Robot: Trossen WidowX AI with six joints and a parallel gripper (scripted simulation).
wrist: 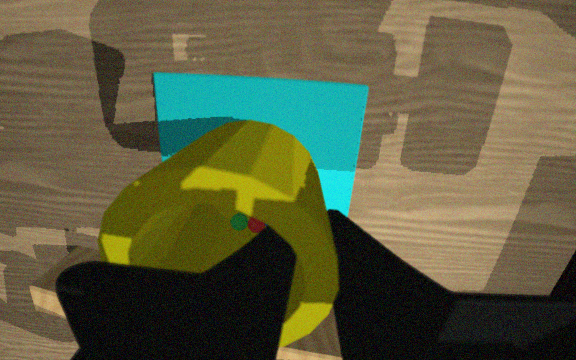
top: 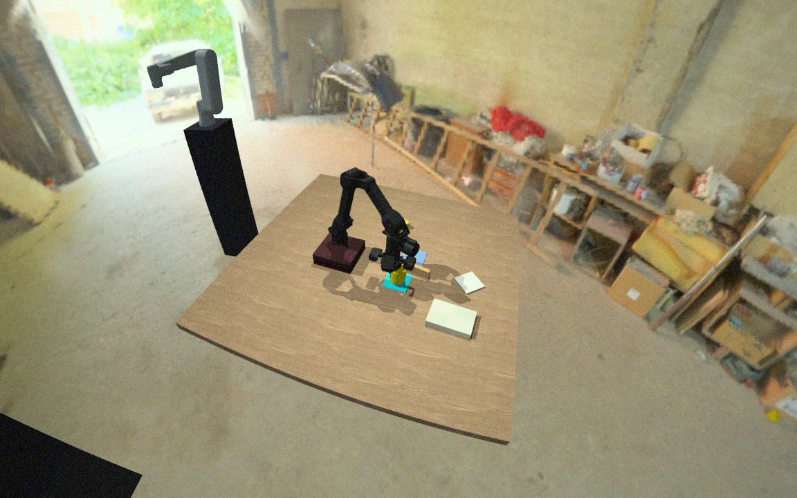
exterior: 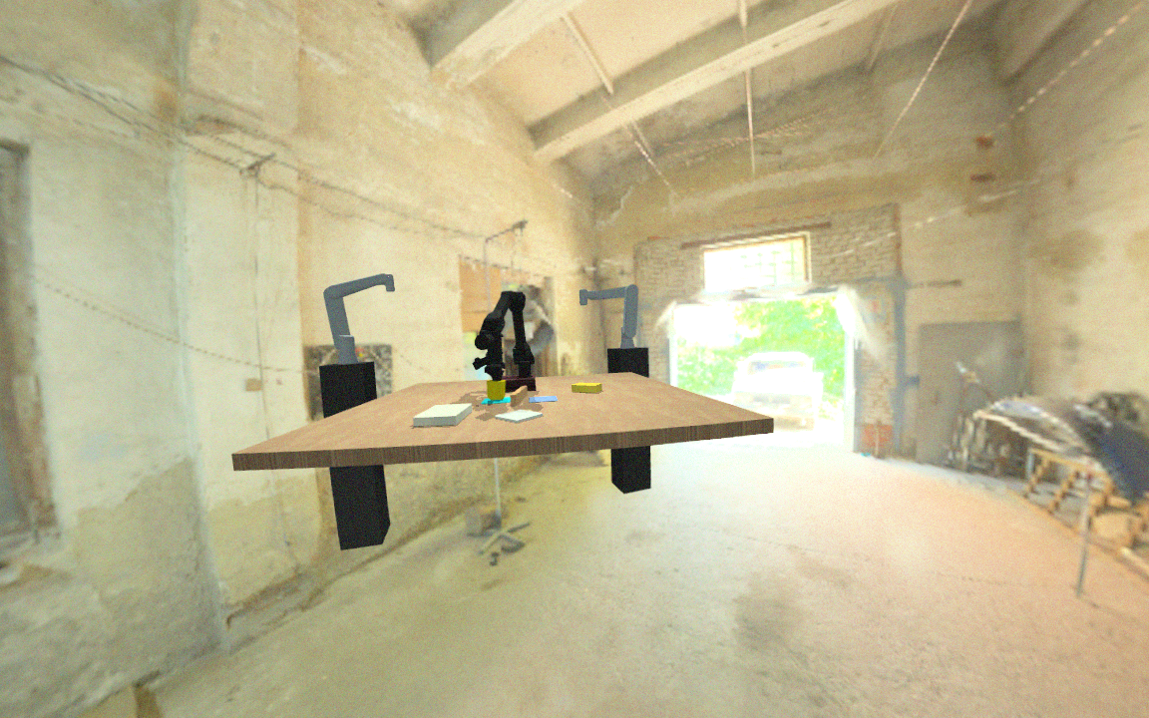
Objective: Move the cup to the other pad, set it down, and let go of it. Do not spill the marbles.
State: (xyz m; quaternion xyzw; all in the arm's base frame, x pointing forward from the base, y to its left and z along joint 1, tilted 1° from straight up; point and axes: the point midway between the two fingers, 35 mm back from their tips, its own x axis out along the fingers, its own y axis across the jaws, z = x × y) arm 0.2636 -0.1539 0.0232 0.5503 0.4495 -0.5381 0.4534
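My gripper tip is now 40 mm short of the green marble, 20 mm above it and 10 mm to the right of it. From my gripper tip the other things lie so: cyan pad (50 mm below, 30 mm ahead); then yellow cup (20 mm ahead); then red marble (30 mm ahead, 20 mm below, 10 mm to the left).
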